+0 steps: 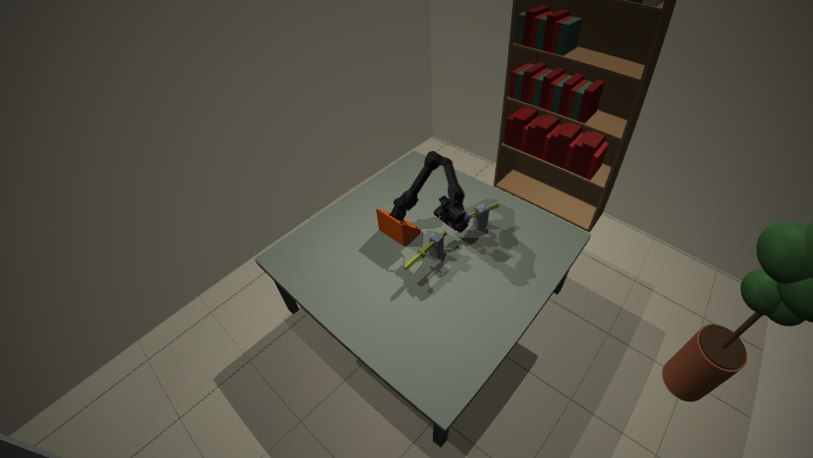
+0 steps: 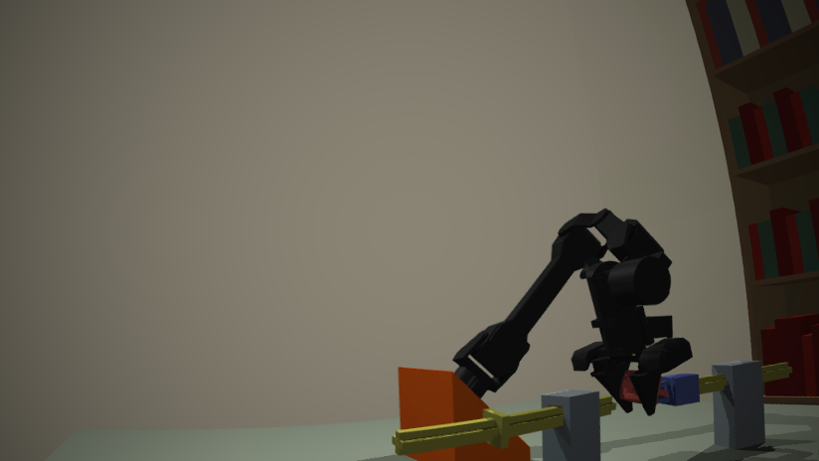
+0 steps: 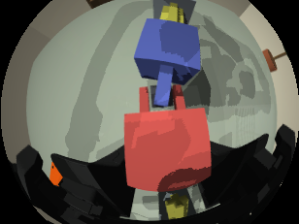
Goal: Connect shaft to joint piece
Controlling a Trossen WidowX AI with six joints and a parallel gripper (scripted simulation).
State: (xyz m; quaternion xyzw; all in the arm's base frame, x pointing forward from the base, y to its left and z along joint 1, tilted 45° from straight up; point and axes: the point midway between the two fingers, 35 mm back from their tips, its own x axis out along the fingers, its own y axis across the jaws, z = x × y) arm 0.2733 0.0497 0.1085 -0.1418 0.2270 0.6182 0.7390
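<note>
My gripper tip is 10 mm to the right of the red joint piece and 30 mm below it.
</note>
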